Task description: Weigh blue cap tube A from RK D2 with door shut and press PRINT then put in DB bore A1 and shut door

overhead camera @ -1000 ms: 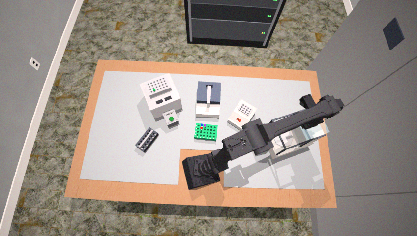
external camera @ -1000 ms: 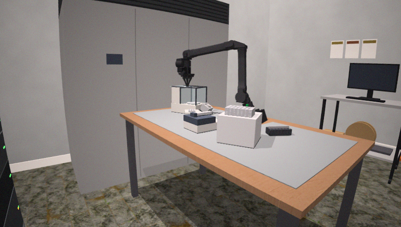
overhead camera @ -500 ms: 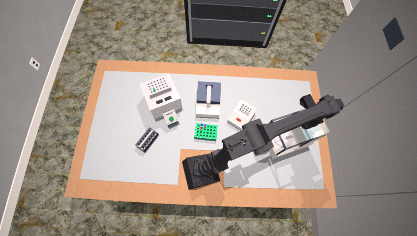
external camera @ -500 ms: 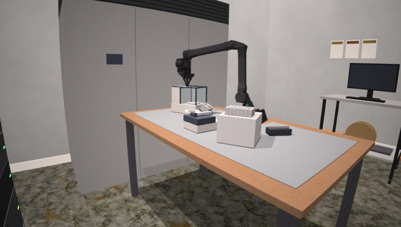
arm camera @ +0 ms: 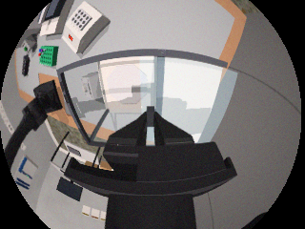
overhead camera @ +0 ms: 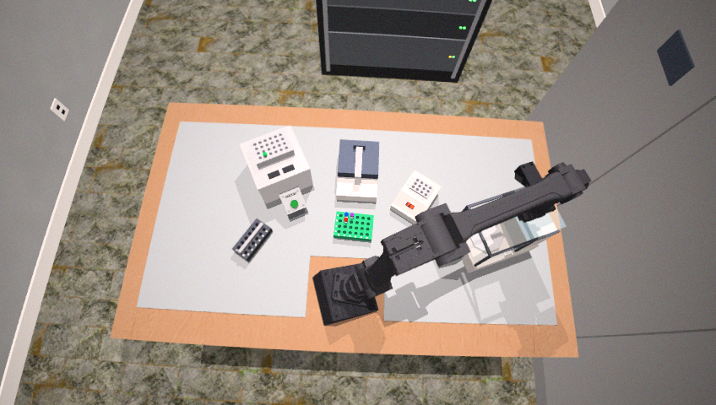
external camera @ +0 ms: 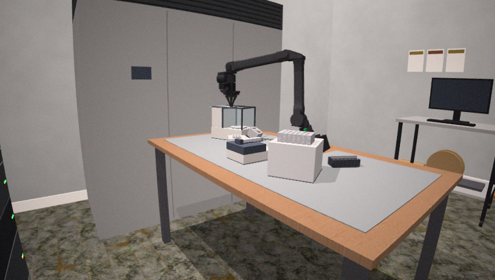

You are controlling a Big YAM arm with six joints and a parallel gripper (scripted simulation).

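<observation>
Right now my hand is 10 mm short of the balance door, 30 mm to the left of it and 10 mm above it. Also, from my hand: green rack RK (20 mm behind, 490 mm to the left, 200 mm below); white print key (90 mm behind, 190 mm to the left, 150 mm below); dry block DB (100 mm ahead, 290 mm to the left, 190 mm below).
</observation>
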